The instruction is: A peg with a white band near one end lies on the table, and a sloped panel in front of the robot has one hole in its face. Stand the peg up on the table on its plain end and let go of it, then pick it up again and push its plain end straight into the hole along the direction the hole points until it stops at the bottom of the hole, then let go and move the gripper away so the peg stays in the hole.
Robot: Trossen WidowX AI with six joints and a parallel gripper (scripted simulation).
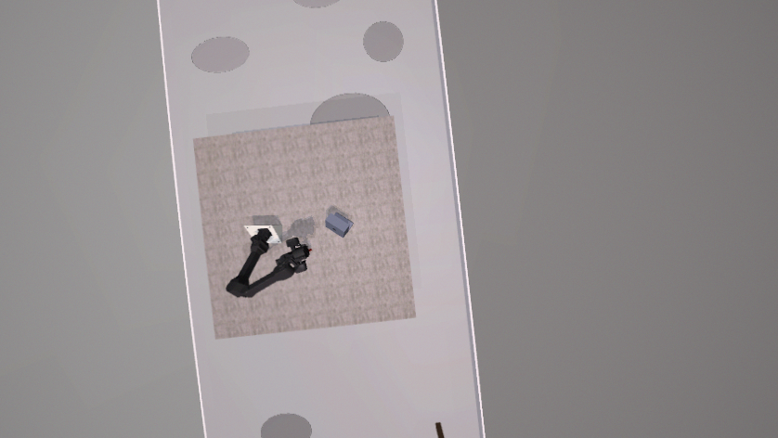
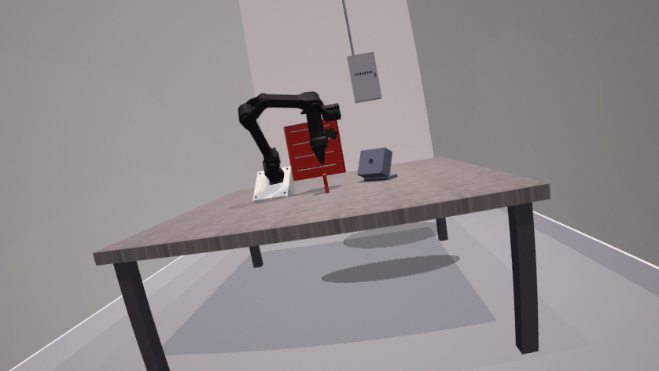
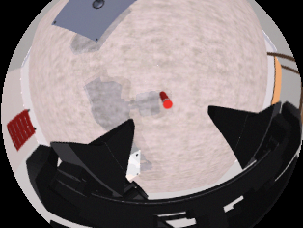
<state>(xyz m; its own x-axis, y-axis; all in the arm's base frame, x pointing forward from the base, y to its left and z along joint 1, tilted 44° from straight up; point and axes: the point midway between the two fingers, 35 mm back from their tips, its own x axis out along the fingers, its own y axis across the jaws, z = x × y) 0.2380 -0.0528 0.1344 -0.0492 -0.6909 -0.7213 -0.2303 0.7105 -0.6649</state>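
The red peg is 60 mm below my gripper tip. Round my gripper tip: sloped panel: 200 mm ahead, 140 mm to the left, 40 mm below.
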